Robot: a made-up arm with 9 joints.
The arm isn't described. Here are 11 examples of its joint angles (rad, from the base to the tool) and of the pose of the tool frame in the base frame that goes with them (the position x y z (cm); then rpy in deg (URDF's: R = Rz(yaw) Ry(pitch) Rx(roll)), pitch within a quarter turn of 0, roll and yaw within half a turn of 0).
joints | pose
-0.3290 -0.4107 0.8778 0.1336 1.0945 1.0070 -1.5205 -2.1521 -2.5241 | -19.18 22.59 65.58 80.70 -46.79 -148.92
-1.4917 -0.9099 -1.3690 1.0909 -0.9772 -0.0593 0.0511 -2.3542 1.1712 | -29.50 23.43 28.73 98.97 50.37 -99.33
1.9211 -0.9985 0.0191 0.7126 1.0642 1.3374 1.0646 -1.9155 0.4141 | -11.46 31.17 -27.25 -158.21 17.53 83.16
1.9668 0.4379 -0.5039 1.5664 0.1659 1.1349 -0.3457 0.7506 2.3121 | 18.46 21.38 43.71 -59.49 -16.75 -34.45
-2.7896 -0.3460 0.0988 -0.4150 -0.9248 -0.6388 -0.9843 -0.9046 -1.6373 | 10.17 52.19 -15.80 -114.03 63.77 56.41
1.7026 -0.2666 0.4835 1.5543 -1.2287 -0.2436 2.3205 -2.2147 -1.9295 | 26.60 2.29 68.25 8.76 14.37 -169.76
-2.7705 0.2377 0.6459 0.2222 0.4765 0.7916 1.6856 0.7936 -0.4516 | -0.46 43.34 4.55 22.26 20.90 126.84
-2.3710 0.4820 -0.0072 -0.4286 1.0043 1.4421 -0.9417 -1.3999 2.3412 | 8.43 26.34 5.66 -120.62 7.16 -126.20
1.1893 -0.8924 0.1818 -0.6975 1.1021 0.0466 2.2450 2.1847 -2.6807 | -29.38 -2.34 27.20 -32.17 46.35 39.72
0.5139 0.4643 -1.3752 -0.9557 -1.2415 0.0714 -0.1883 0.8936 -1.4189 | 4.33 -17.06 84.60 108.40 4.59 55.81
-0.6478 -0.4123 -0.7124 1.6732 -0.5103 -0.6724 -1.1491 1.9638 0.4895 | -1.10 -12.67 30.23 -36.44 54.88 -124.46
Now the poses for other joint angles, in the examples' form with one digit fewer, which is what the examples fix.
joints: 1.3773 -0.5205 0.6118 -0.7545 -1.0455 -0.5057 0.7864 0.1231 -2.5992
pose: 19.9 -45.9 36.6 26.5 61.4 121.6
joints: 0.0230 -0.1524 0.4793 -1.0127 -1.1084 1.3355 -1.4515 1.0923 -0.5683
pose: 2.1 17.5 72.9 -159.1 65.1 87.4
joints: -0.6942 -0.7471 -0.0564 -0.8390 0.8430 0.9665 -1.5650 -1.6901 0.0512
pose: 3.7 -30.6 63.0 64.6 -5.1 26.2
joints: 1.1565 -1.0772 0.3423 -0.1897 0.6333 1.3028 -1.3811 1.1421 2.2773
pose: 19.0 -21.4 -5.5 169.4 68.7 163.5
